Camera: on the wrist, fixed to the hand. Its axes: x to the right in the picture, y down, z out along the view.
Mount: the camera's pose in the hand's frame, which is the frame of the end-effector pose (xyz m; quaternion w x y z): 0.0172 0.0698 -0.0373 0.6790 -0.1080 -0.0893 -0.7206
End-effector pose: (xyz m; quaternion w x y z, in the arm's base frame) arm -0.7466 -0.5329 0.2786 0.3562 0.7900 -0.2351 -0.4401
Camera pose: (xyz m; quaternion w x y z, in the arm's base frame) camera -0.7098 -0.5758 0.3366 0.0110 -0.6281 -0.4254 0.6515
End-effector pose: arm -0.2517 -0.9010 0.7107 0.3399 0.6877 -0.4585 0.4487
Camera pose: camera -0.3254 -0.8981 0.7442 0.5875 0.8007 0.1054 -0.0512
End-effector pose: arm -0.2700 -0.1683 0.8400 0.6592 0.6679 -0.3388 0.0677
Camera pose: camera -0.2814 -0.1331 0.9120 0.5383 0.6325 0.1851 -0.5253
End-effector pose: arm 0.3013 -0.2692 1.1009 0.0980 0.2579 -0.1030 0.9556
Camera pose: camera 0.2523 -0.3246 1.0680 0.7739 0.3241 0.0039 0.5441
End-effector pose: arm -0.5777 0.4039 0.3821 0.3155 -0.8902 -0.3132 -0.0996
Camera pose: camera -0.5202 0.3469 0.3828 0.0183 -0.4217 -0.8716 -0.2493
